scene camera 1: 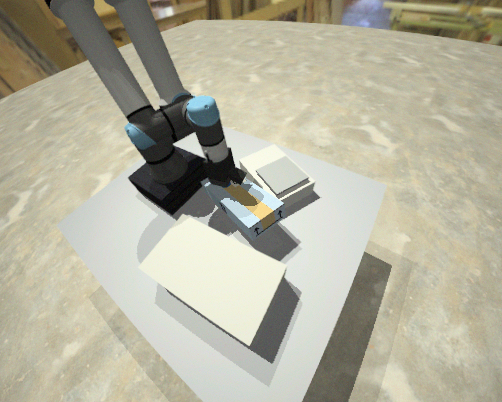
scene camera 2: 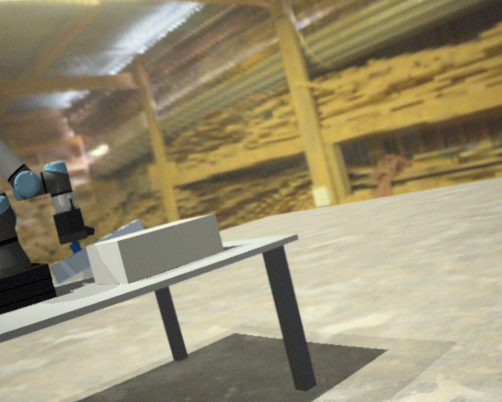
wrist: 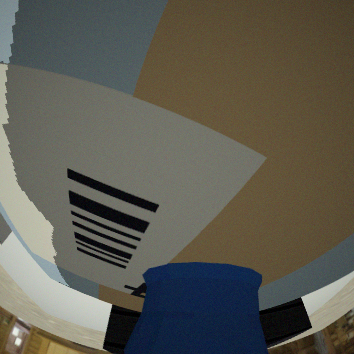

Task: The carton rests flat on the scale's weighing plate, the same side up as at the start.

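Seen in the pictures: hand, tool point: (wrist: pixel 193 261); arm's base, link origin: (scene camera 1: pixel 170 169) (scene camera 2: pixel 8 272).
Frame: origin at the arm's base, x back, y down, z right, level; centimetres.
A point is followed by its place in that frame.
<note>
The light blue carton (scene camera 1: pixel 240 211) {x -37.6, y -4.0, z 10.5 cm} (scene camera 2: pixel 72 266) {x -20.7, y 3.7, z 3.5 cm} (wrist: pixel 240 125) has a tan band, a pale label with black bars and up arrows on one end. My suction gripper (scene camera 1: pixel 235 183) {x -26.1, y 0.9, z -0.5 cm} (scene camera 2: pixel 75 247) (wrist: pixel 202 266) has its blue cup against the carton's top face, with suction on. The carton hangs tilted, its end away from the arm's base raised; whether its low end touches the table is unclear. The scale (scene camera 1: pixel 259 159) {x -31.2, y 3.1, z -20.0 cm} stands beside the carton in scene camera 1, its grey weighing plate (scene camera 1: pixel 283 173) {x -43.6, y 1.2, z -13.6 cm} bare. The scale cannot be made out in scene camera 2.
A large cream block (scene camera 1: pixel 215 280) {x -39.7, y -1.9, z 30.7 cm} (scene camera 2: pixel 172 250) {x -34.4, y 5.0, z 38.3 cm} stands on the light grey table (scene camera 1: pixel 335 225) {x -66.8, y 10.0, z -3.6 cm} (scene camera 2: pixel 250 246) {x -54.0, y 10.0, z 50.7 cm}, on the other side of the carton from the scale. It hides part of the carton in scene camera 2. The arm's black base (scene camera 1: pixel 175 197) {x -8.0, y 3.7, z 9.3 cm} (scene camera 2: pixel 27 287) {x 0.6, y 5.0, z 12.6 cm} stands close by.
</note>
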